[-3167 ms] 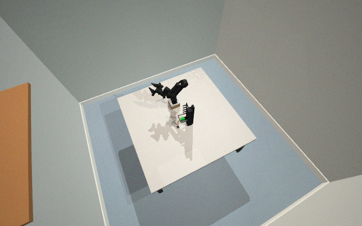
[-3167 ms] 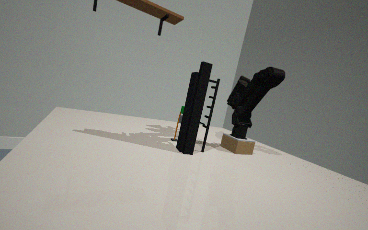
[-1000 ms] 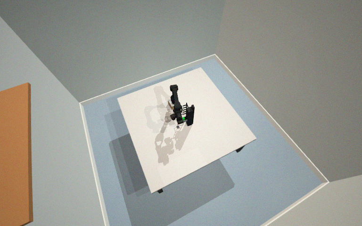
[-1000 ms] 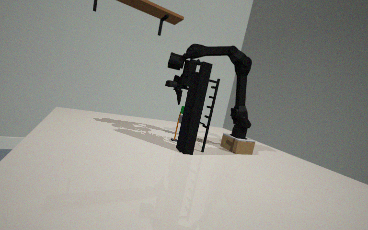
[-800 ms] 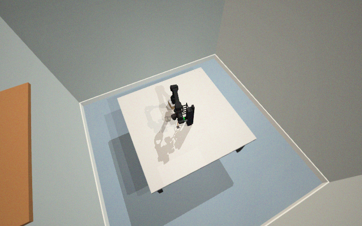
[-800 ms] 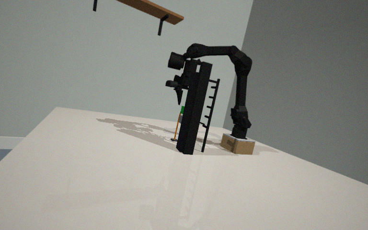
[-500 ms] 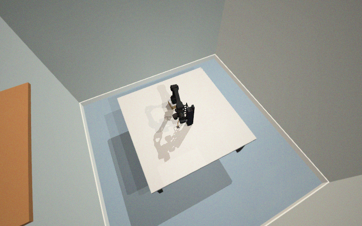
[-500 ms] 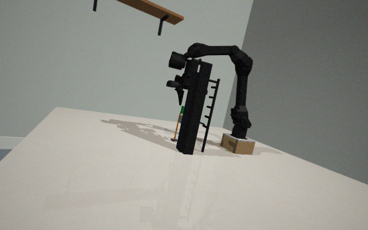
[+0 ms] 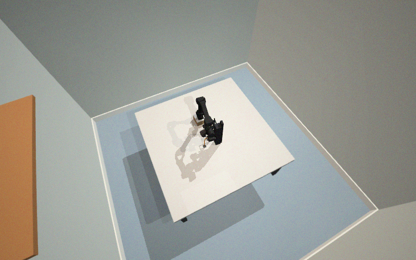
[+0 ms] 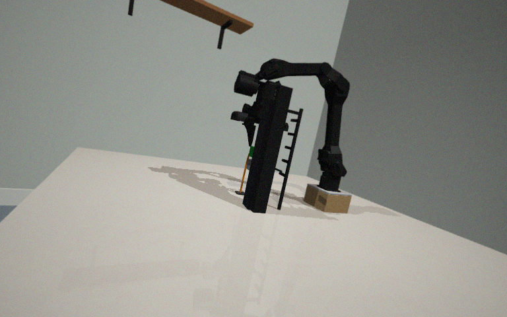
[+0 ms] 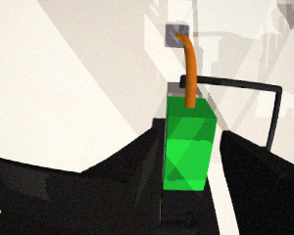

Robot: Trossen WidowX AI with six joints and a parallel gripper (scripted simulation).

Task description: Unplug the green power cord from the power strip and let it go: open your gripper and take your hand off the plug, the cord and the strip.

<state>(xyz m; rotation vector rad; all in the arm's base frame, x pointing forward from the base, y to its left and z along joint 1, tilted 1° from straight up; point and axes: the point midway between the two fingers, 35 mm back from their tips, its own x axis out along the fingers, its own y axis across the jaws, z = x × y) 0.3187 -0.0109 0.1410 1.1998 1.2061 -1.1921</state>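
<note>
Right now the green plug is 30 mm to the left of my gripper tip and 10 mm below it.
</note>
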